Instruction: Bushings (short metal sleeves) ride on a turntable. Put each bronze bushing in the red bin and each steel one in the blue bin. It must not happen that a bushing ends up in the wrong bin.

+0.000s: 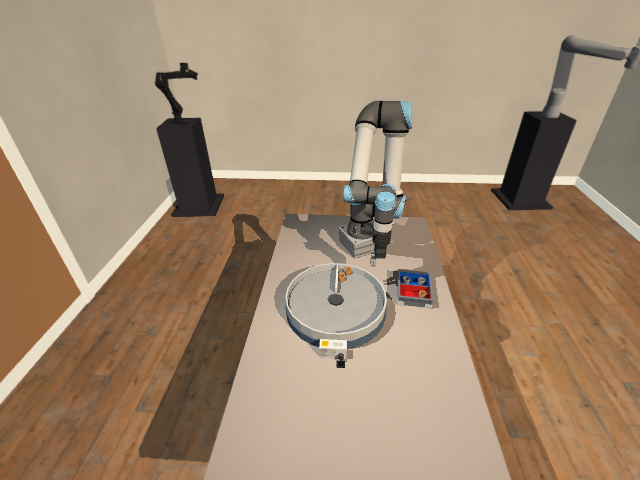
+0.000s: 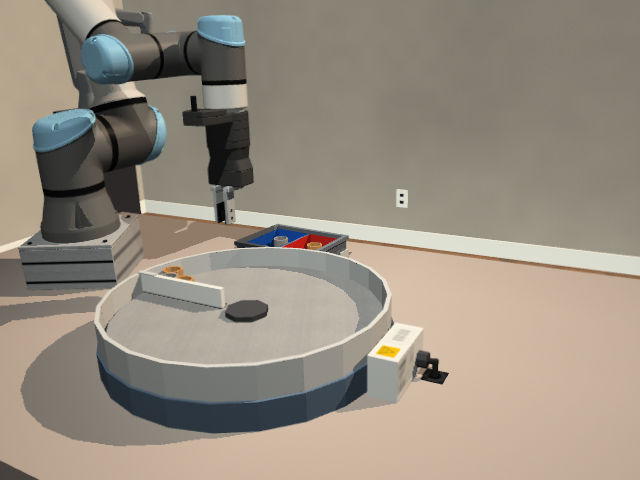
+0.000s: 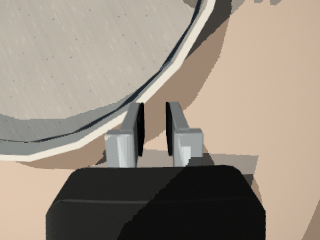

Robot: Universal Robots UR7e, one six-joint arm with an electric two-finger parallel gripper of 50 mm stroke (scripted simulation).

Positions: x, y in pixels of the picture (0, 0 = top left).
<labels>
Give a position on a round turntable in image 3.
70, 70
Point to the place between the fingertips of my gripper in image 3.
At 155, 119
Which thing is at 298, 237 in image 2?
A bin.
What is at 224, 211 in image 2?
My gripper.
</labels>
